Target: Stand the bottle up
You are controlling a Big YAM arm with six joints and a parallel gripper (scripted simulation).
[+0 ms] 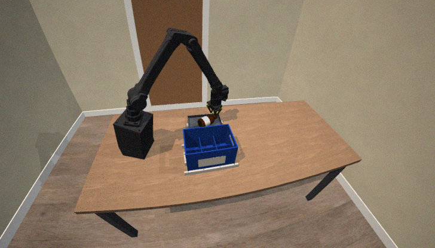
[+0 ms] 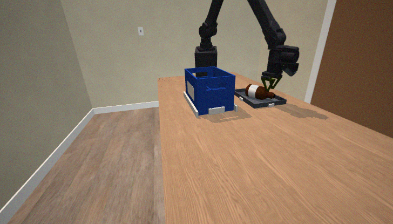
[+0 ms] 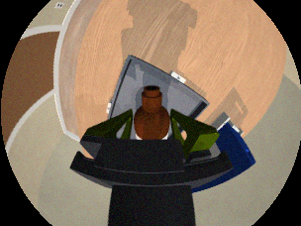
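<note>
The brown bottle is 4 cm below my hand, 4 cm behind it and 3 cm to the right of it. Also, from my hand: dark grey tray (7 cm behind, 6 cm below, 3 cm to the right); then blue crate (33 cm to the right, 7 cm behind, 1 cm above).
</note>
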